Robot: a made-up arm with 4 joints.
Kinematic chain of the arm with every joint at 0, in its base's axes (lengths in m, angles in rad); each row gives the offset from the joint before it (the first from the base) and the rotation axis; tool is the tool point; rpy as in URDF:
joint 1: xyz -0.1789 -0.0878 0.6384 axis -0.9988 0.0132 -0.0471
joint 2: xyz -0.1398 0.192 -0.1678 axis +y
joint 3: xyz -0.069 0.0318 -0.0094 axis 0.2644 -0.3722 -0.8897
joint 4: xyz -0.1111 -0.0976 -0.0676 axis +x
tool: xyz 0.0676 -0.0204 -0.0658 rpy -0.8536 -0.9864 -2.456
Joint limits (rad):
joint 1: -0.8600..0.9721
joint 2: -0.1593..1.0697
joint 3: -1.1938..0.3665
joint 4: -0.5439..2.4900
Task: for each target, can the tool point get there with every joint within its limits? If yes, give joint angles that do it. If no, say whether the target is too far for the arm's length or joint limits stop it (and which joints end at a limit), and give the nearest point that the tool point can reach.
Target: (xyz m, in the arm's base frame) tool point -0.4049 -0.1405 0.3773
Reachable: yes | joints 0.5395 0.3420 -0.9286 0.3034
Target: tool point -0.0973 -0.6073 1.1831
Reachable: no: too far | nearest point -0.3130 -0.2552 0.4465 | short by 0.844 m
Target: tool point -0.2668 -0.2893 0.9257
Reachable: no: joint limits stop it (at a limit: joint 1, joint 2, joint 4) | nearest point -0.4035 0.0866 0.7043 | short by 0.457 m
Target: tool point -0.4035 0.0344 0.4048
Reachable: yes | joints -0.2109 0.3575 -0.7999 0.0342
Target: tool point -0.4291 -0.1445 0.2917
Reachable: yes | joints 0.6787 -0.0273 0.0838 0.8222
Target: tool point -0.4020 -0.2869 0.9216
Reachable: no: joint limits stop it (at a limit: joint 1, joint 2, joint 4) | nearest point -0.4131 0.0900 0.7137 | short by 0.431 m
